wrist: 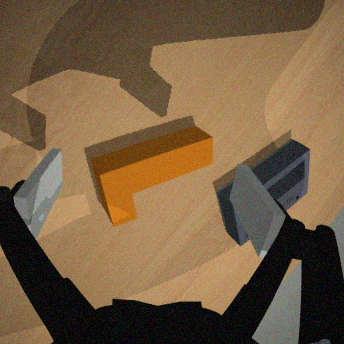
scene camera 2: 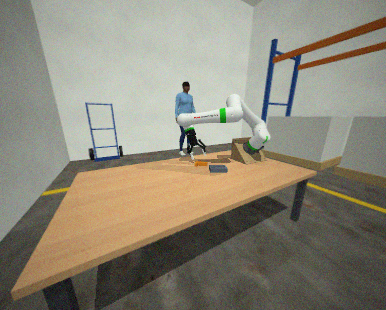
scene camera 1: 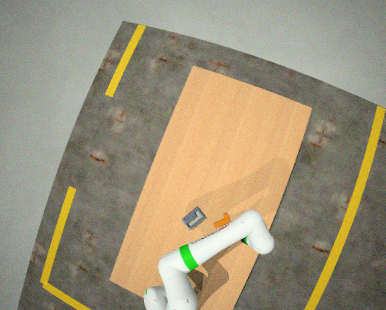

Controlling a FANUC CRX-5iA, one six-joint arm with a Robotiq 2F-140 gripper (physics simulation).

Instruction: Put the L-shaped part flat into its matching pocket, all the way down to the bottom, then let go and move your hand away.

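Places are measured from the arm's base along level axes (x right, y up, z back), in millimetres.
Pixels of known places: gripper, fingertip midpoint: [wrist: 148, 174] [scene camera 2: 199, 157]; arm's base at its link origin: [scene camera 2: 248, 148].
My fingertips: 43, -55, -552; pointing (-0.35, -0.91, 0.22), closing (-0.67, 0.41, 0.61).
For each thing: its middle in the pictures, then the offset to it from my fingertips, as dx, dy, dz. "spot": a spot on its surface instead. Level surfaces: height alone.
- orange L-shaped part at the middle of its body: [wrist: 155, 174] [scene camera 1: 220, 220] [scene camera 2: 201, 164] -46, -49, -1
- dark blue-grey block at the middle of its body: [wrist: 267, 191] [scene camera 1: 193, 218] [scene camera 2: 218, 168] -213, -45, +78
- L-shaped pocket at a spot on its surface: [wrist: 287, 181] spot: -228, -40, +111
- wooden table at its surface level: dy -64
The orange L-shaped part [scene camera 1: 223, 220] [scene camera 2: 201, 164] [wrist: 155, 172] lies flat on the table. The dark blue-grey block [scene camera 1: 186, 220] [scene camera 2: 218, 169] [wrist: 227, 212] lies beside it, with an L-shaped pocket [wrist: 287, 181] in its top. My gripper [scene camera 2: 199, 155] [wrist: 148, 174] is open and empty, above the table. In the wrist view the part shows between the two fingers and beyond them, and the right finger covers some of the block and its pocket. The arm hides the gripper in scene camera 1.
The white arm [scene camera 1: 220, 242] [scene camera 2: 205, 118] reaches over the wooden table [scene camera 1: 215, 125] [scene camera 2: 130, 200]. A brown wedge-shaped stand [scene camera 2: 241, 152] is by the arm's base. Behind the table are a person [scene camera 2: 185, 103], a blue hand truck [scene camera 2: 104, 129] and a blue rack post [scene camera 2: 270, 75].
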